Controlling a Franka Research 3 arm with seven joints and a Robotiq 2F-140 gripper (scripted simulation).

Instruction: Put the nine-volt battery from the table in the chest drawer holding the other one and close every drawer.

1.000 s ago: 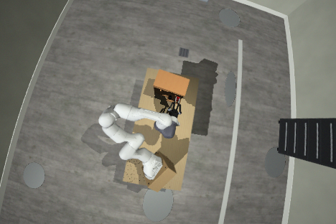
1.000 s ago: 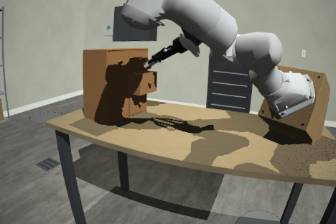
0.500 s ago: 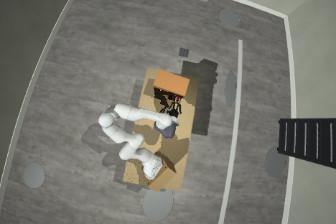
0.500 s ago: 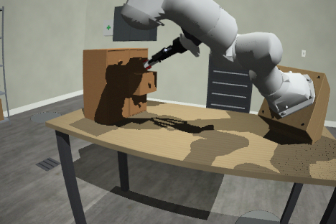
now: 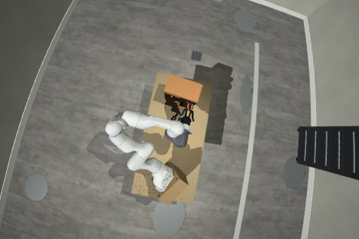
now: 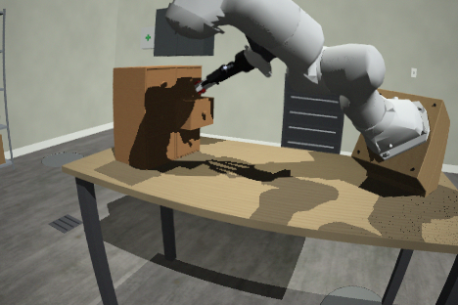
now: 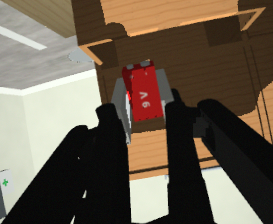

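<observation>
Now: hand 2 cm short of the nine-volt battery and 2 cm above it.
</observation>
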